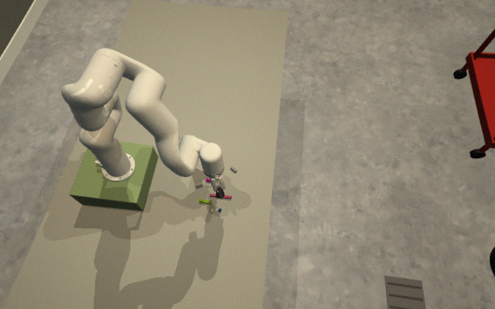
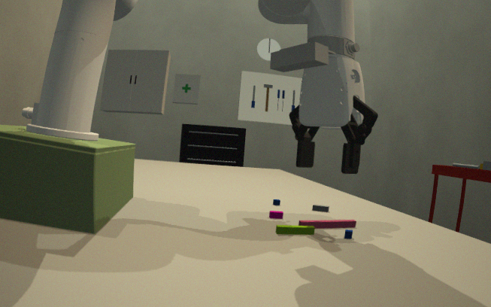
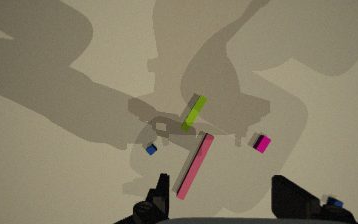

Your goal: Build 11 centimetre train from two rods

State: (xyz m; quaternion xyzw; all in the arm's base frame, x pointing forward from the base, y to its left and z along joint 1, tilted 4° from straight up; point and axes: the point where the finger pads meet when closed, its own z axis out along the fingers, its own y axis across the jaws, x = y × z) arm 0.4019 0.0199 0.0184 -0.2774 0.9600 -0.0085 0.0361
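Now: hand 9 cm above the pink rod, 1 cm to the left of it and 1 cm short of it. Round my hand: grey rod: 12 cm to the left, 9 cm below, 3 cm ahead; then magenta rod: 9 cm below, 6 cm behind, 5 cm to the left; then lime rod: 9 cm below, 5 cm to the right, 5 cm behind.
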